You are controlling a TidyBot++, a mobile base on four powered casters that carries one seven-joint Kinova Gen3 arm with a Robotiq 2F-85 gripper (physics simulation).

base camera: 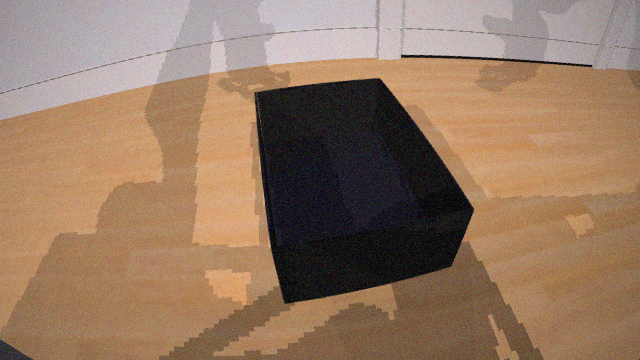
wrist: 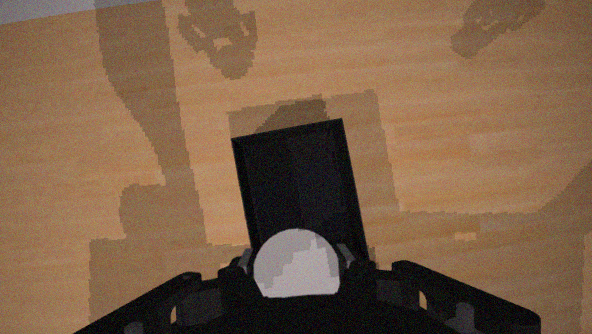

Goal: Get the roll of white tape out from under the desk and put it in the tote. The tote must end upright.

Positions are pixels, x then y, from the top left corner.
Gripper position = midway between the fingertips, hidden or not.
my gripper: wrist 295, 261; not seen in the base camera view (out of frame)
roll of white tape: wrist 294, 262; not seen in the base camera view (out of frame)
